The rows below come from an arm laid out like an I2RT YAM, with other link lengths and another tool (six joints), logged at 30 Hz.
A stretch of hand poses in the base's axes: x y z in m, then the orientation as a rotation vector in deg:
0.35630, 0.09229, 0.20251, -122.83, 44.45, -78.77
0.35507, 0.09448, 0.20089, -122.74, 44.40, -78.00
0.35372, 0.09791, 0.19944, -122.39, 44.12, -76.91
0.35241, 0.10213, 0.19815, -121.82, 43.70, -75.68
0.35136, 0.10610, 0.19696, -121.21, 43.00, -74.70
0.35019, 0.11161, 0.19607, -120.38, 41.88, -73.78
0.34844, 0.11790, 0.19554, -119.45, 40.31, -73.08
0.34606, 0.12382, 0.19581, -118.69, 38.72, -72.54
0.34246, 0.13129, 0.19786, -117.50, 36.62, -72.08
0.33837, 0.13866, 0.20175, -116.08, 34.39, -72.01
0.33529, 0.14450, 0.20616, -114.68, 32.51, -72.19
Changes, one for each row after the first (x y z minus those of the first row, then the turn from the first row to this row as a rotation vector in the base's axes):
-0.00123, 0.00219, -0.00162, 0.48, 0.28, 0.35
-0.00258, 0.00562, -0.00307, 1.28, 0.51, 1.02
-0.00389, 0.00984, -0.00436, 2.28, 0.65, 1.88
-0.00494, 0.01381, -0.00555, 3.13, 0.59, 2.84
-0.00611, 0.01932, -0.00644, 4.02, 0.28, 4.11
-0.00786, 0.02561, -0.00697, 4.76, -0.30, 5.62
-0.01024, 0.03153, -0.00670, 5.29, -0.86, 7.07
-0.01384, 0.03900, -0.00465, 5.95, -1.83, 8.92
-0.01793, 0.04637, -0.00076, 6.51, -3.16, 10.74
-0.02101, 0.05221, 0.00365, 6.98, -4.51, 12.21

